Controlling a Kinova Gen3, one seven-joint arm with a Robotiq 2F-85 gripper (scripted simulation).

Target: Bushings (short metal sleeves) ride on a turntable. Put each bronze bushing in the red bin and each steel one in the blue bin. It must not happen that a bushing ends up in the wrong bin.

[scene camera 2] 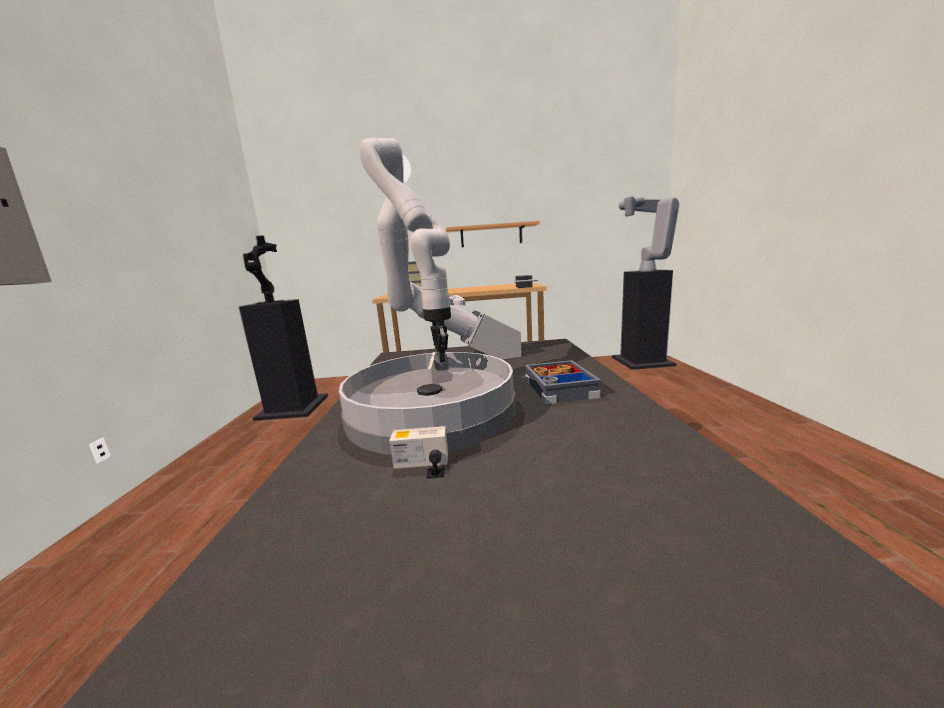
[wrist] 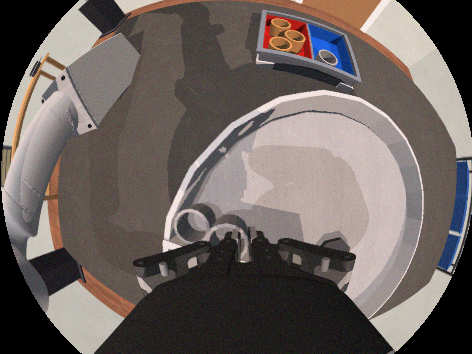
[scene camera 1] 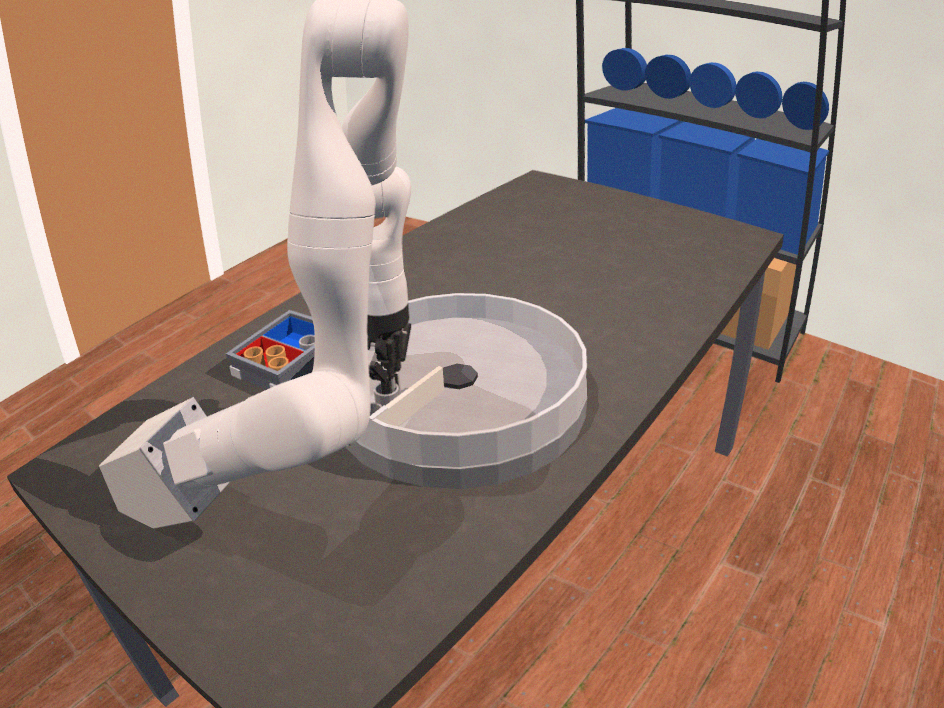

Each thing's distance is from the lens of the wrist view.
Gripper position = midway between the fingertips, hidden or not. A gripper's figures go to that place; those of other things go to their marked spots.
gripper [wrist: 244, 235]: 0.17 m
steel bushing [wrist: 232, 221]: 0.16 m
steel bushing [wrist: 184, 231]: 0.19 m
turntable [wrist: 321, 178]: 0.22 m
